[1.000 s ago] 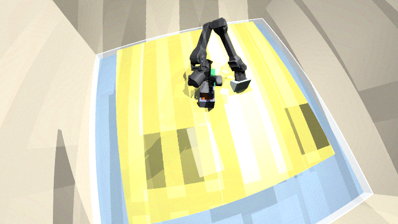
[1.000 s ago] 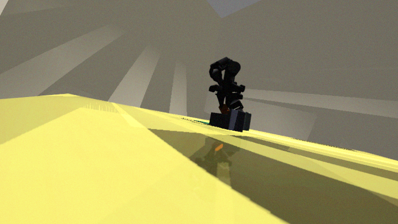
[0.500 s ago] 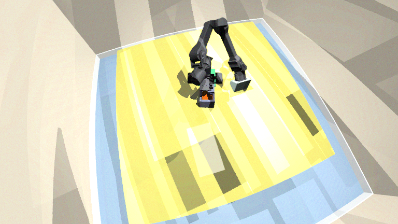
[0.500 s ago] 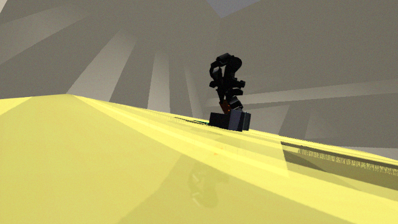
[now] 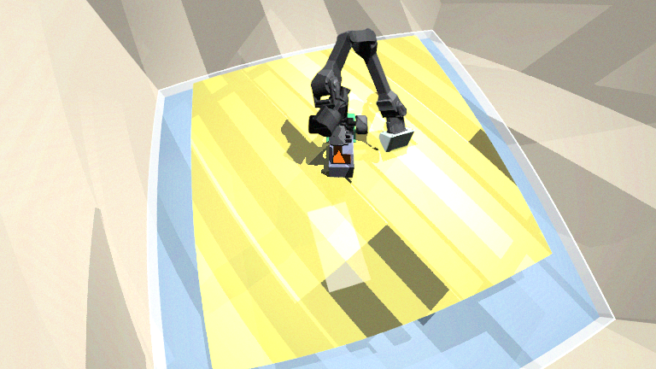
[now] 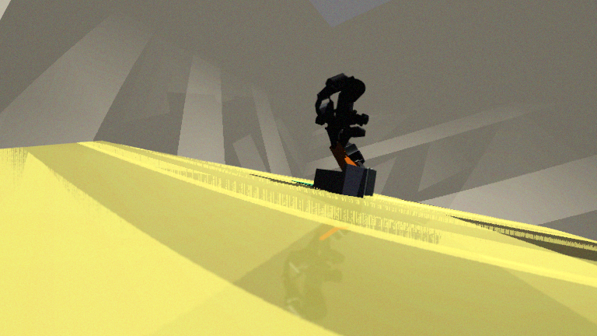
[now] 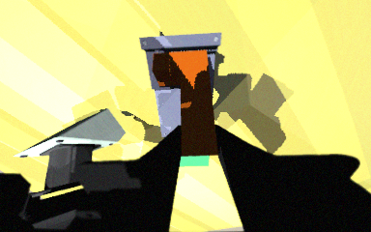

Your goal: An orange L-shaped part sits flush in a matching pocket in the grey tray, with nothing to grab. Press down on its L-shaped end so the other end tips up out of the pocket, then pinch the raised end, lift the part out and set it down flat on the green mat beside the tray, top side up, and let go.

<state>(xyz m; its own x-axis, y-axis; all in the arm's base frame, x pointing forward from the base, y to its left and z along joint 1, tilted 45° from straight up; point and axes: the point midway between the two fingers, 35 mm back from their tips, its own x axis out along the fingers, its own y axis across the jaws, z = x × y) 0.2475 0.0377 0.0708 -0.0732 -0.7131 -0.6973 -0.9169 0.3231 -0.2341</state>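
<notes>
Now: the green mat 15 cm below my gripper tip, 12 cm to the right of it and 7 cm behind it. The rest, counted from my gripper tip: orange L-shaped part (4 cm to the left, 3 cm below).
</notes>
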